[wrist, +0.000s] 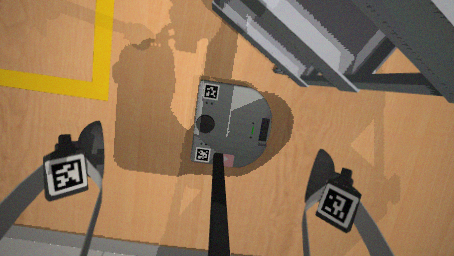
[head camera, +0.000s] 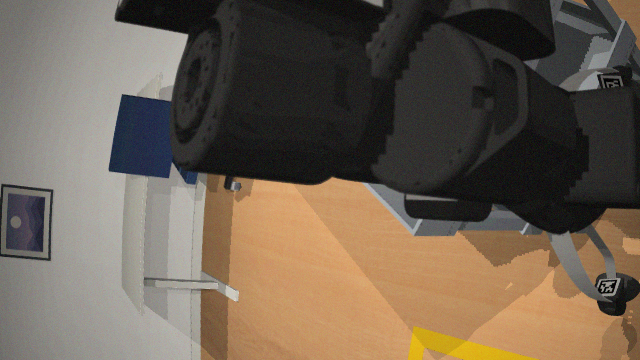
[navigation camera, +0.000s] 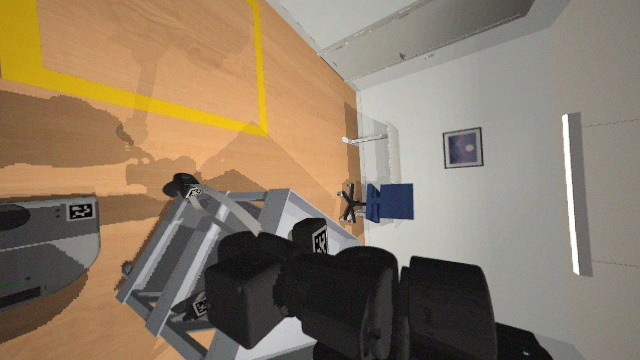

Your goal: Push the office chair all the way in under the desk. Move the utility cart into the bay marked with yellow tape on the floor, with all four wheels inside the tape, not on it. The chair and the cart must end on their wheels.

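Pixels of known places: gripper, fingertip midpoint: (navigation camera: 180, 243); robot's base at its link origin: (navigation camera: 5, 216).
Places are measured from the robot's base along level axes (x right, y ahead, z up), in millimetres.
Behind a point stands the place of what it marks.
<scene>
The blue office chair (head camera: 142, 135) {x 2479, y -272, z 808 mm} (navigation camera: 397, 201) {x 2480, y -269, z 806 mm} stands upright at the white desk (head camera: 134, 225) {x 2921, y 270, z 721 mm} (navigation camera: 393, 155) {x 2880, y 347, z 721 mm}; how far its seat is under the top cannot be told. The grey utility cart (head camera: 437, 228) {x 430, y 26, z 824 mm} (navigation camera: 280, 200) {x 415, y 2, z 841 mm} (wrist: 415, 82) stands upright, turned at an angle, outside the yellow tape (head camera: 465, 347) {x 889, y 487, z 1 mm} (navigation camera: 200, 115) {x 622, y 507, z 1 mm} (wrist: 101, 50). My gripper (head camera: 612, 187) {x 128, y -22, z 923 mm} (navigation camera: 187, 247) {x 128, y -22, z 923 mm} (wrist: 210, 155) {x 128, y -22, z 923 mm} is open wide with no object between its fingers. In the navigation view its fingers overlap the cart's open shelf side; contact cannot be told. My arm hides part of the cart.
My grey robot base (navigation camera: 45, 240) {x 60, y -82, z 160 mm} (wrist: 235, 125) is on the wood floor near the cart and tape. My black mast (wrist: 218, 210) rises at the bottom of the wrist view. A framed picture (head camera: 26, 222) {x 3454, y 379, z 1552 mm} (navigation camera: 463, 147) {x 3454, y 401, z 1576 mm} hangs on the wall by the desk.
</scene>
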